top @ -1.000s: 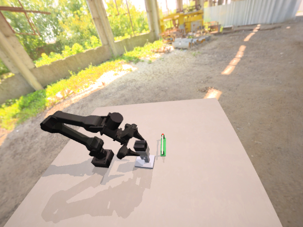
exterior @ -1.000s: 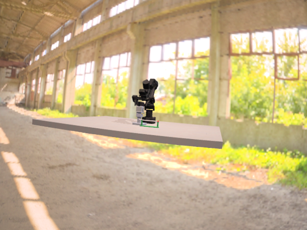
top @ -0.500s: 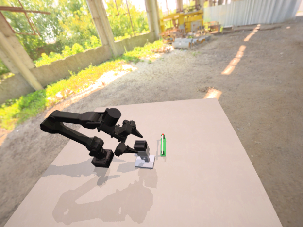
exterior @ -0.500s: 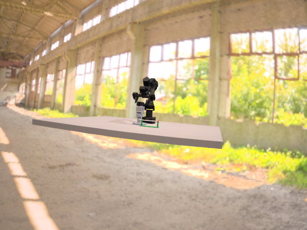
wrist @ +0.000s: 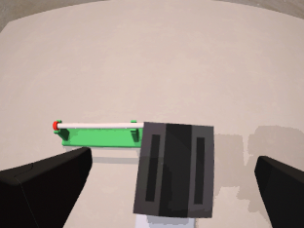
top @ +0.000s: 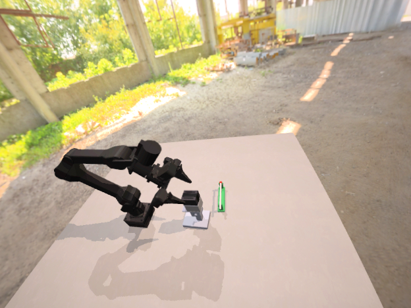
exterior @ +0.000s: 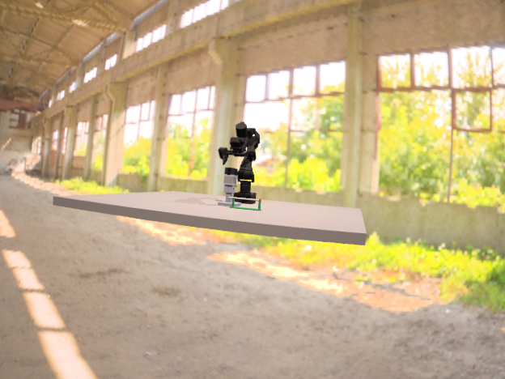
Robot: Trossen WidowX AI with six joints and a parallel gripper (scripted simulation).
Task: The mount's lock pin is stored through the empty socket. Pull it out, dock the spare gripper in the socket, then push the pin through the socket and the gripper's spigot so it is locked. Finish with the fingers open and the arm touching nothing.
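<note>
The green cradle lies 11 cm ahead of my gripper tip, 9 cm to the left of it and 17 cm below it. The rest, counted from my gripper tip: grey mount: 1 cm behind, 14 cm below; spare gripper: 7 cm below.
</note>
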